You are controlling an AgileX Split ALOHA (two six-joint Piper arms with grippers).
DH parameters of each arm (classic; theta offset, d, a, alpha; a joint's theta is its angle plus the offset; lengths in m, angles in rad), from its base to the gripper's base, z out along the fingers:
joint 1: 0 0.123 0 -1.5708
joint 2: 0.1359 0 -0.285 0
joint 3: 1.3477 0 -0.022 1.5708
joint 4: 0 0.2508 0 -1.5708
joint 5: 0 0 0.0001 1.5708
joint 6: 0 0.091 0 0
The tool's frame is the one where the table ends.
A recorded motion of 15 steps. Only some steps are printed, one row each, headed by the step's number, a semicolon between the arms.
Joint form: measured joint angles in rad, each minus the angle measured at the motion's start. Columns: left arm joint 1, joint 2, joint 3, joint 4, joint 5, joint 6; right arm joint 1, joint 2, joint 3, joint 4, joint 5, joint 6.
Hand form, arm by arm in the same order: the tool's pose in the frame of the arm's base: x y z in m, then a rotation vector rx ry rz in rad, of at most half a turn. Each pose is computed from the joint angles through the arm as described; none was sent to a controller.
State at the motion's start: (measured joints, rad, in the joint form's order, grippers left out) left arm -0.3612 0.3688 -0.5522 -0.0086 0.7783 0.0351; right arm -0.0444 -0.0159 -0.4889 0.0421 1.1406 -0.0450
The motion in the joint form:
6: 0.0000 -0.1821 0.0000 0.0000 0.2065 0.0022; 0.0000 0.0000 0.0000 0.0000 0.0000 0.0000
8: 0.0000 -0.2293 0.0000 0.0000 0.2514 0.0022; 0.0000 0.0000 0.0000 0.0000 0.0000 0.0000
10: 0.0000 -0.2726 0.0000 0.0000 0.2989 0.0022; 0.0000 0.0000 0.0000 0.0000 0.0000 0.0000
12: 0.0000 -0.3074 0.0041 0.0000 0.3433 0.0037; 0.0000 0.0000 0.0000 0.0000 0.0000 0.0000
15: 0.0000 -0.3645 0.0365 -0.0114 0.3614 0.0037; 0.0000 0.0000 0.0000 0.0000 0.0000 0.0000
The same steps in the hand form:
6: 0.0222 -0.0091 0.2966 0.4169 2.0679 -0.2048; -0.0094 0.0039 0.2678 -0.0048 2.1186 -0.0022
8: 0.0127 -0.0055 0.2940 0.4169 2.0656 -0.2051; -0.0094 0.0039 0.2678 -0.0048 2.1186 -0.0022
10: 0.0037 -0.0021 0.2906 0.4182 2.0696 -0.2045; -0.0094 0.0039 0.2678 -0.0048 2.1186 -0.0022
12: -0.0032 0.0005 0.2860 0.4228 2.0826 -0.2018; -0.0094 0.0039 0.2678 -0.0048 2.1186 -0.0022
15: -0.0094 0.0018 0.2754 0.4230 2.0766 -0.2164; -0.0094 0.0039 0.2678 -0.0048 2.1186 -0.0022

